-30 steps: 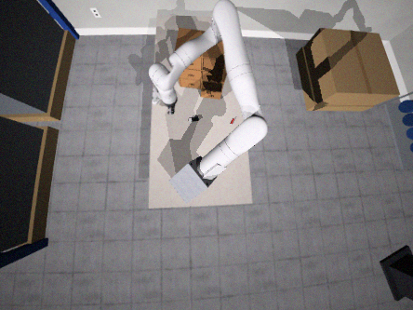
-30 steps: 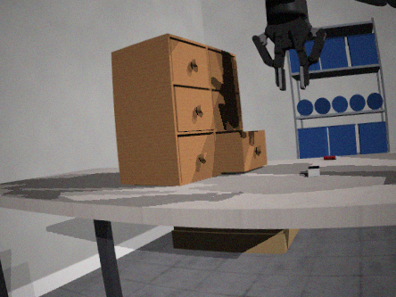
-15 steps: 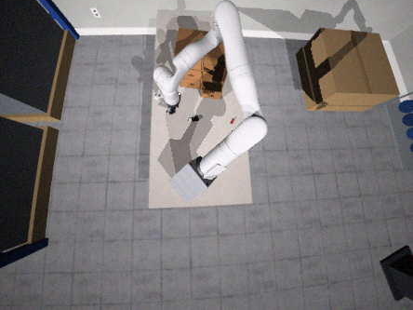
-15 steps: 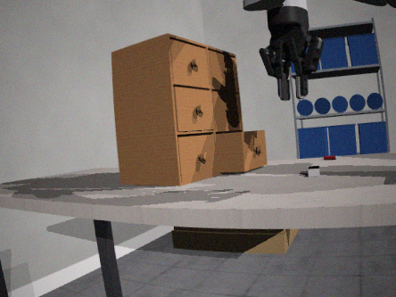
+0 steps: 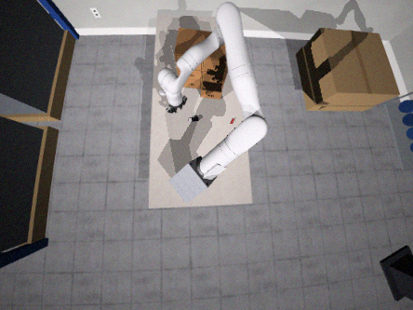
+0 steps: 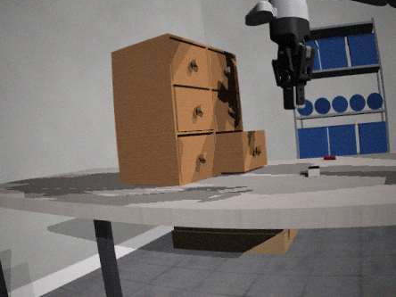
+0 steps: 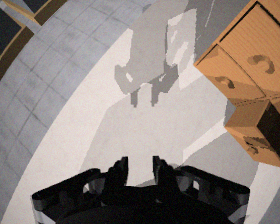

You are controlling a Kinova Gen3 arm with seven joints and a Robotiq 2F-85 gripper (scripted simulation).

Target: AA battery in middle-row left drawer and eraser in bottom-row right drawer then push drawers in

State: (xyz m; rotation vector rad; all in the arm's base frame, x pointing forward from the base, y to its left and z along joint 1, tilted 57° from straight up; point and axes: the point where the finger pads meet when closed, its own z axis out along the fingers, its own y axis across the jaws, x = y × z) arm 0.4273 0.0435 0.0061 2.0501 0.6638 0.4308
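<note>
Right now the eraser is 14 cm below my hand, 8 cm to the right of it and 4 cm behind it. The rest, counted from my hand: red AA battery (25 cm ahead, 19 cm to the right, 3 cm below).
</note>
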